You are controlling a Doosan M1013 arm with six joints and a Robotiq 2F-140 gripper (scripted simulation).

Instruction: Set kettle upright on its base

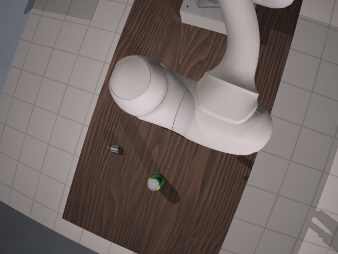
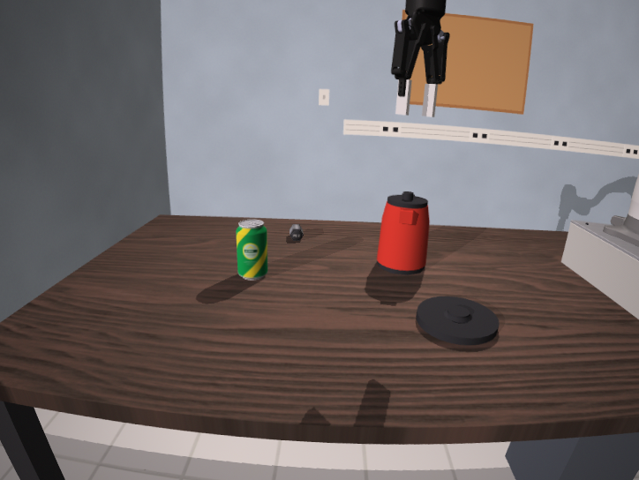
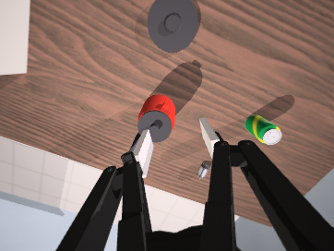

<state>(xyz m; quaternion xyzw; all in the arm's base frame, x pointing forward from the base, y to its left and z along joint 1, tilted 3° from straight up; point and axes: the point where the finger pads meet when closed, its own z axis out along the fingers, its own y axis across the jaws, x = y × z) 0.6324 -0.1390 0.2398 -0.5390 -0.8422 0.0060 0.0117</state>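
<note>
Right now the red kettle is 290 mm below my hand, 110 mm to the right of it and 50 mm behind it. Also, from my hand: round black base: 370 mm below, 190 mm to the left, 40 mm behind.
</note>
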